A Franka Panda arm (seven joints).
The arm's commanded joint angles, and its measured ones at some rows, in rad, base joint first. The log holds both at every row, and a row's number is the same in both.
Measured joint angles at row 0:
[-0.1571 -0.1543 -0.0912 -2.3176 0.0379 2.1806 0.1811]
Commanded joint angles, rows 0 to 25:
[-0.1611 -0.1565 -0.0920 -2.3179 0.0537 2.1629 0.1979]
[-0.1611 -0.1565 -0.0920 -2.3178 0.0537 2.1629 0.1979]
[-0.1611 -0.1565 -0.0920 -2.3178 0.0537 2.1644 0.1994]
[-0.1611 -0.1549 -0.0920 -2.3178 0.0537 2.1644 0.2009]
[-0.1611 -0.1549 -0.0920 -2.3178 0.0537 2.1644 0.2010]
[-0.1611 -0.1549 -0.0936 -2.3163 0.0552 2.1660 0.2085]
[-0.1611 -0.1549 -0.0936 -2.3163 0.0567 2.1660 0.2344]
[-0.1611 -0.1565 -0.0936 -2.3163 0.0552 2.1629 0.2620]
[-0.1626 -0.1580 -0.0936 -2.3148 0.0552 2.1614 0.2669]
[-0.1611 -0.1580 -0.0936 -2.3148 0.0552 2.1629 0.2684]
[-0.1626 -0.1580 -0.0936 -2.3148 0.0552 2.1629 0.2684]
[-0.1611 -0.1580 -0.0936 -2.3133 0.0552 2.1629 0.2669]
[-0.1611 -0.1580 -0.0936 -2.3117 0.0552 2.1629 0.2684]
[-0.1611 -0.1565 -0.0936 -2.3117 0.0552 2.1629 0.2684]
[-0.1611 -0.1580 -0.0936 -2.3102 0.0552 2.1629 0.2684]
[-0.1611 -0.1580 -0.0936 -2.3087 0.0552 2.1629 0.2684]
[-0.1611 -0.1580 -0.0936 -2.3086 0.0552 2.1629 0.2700]
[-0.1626 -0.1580 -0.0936 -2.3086 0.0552 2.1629 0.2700]
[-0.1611 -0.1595 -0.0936 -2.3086 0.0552 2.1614 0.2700]
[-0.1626 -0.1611 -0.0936 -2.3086 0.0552 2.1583 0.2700]
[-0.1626 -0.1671 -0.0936 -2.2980 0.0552 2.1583 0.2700]
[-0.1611 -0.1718 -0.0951 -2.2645 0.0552 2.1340 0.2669]
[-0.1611 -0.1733 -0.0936 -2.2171 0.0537 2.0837 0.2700]
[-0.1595 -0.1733 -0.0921 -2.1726 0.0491 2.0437 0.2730]
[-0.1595 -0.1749 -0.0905 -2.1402 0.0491 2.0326 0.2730]
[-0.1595 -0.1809 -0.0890 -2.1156 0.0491 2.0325 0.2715]
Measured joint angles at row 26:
[-0.1594 -0.1667 -0.0954 -2.2231 0.0411 2.1030 0.2583]
